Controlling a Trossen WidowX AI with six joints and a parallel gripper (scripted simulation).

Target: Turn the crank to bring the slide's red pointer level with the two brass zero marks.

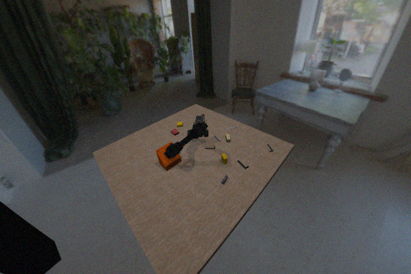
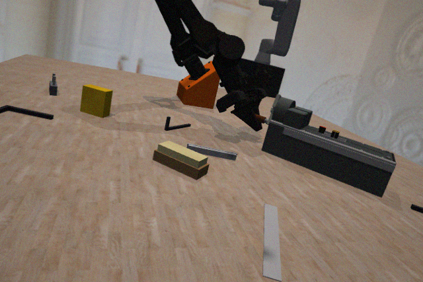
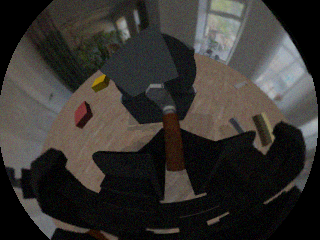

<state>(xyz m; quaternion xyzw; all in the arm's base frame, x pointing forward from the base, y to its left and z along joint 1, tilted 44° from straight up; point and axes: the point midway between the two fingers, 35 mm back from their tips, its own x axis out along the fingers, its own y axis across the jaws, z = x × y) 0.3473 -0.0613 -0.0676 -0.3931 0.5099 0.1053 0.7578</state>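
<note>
Now: the brown crank handle 30 mm above my gripper tip, 20 mm behind it and 10 mm to the right of it. Also, from my gripper tip: red pointer 110 mm ahead, 80 mm to the left, 50 mm above; then red block 250 mm to the left, 80 mm behind, 20 mm below; then grey bar 160 mm to the right, 80 mm ahead, 30 mm below.
</note>
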